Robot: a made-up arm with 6 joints.
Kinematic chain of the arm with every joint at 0, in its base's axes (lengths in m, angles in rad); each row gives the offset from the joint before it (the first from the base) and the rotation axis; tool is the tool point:
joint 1: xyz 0 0 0.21 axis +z
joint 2: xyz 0 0.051 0 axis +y
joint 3: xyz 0 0 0.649 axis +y
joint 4: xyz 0 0 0.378 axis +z
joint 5: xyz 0 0 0 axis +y
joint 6: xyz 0 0 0.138 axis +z
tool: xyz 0 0 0
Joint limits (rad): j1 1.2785..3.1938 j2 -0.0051..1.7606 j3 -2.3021..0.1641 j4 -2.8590..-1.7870 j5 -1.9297..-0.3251 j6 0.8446..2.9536
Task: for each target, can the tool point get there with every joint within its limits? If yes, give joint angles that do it. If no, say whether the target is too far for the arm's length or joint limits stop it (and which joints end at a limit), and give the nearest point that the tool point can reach.
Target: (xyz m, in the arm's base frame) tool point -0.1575 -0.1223 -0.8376
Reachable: no: joint limits stop it (at a limit: joint 1, joint 2, joint 3, joint 4, joint 5) | nearest point -0.8977 -0.1341 -0.1430 | short by 1.015 m
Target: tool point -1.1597 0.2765 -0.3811
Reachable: no: too far | nearest point -1.0365 0.2471 -0.1593 | short by 0.255 m
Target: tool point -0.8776 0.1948 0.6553
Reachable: yes | joints 2.8280 1.5516 -1.1707 -2.6700 -0.5812 2.1507
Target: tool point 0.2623 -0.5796 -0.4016
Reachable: no: joint limits stop it (at a limit: joint 2, joint 3, joint 4, joint 5) | nearest point 0.1640 -0.3625 0.5243 | short by 0.956 m
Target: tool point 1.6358 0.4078 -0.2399
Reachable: no: too far | nearest point 0.4311 -0.0409 0.5762 | short by 1.523 m
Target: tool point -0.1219 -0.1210 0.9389
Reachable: yes | joints 1.7225 0.3917 -1.8928 -2.4426 -1.7232 1.4401
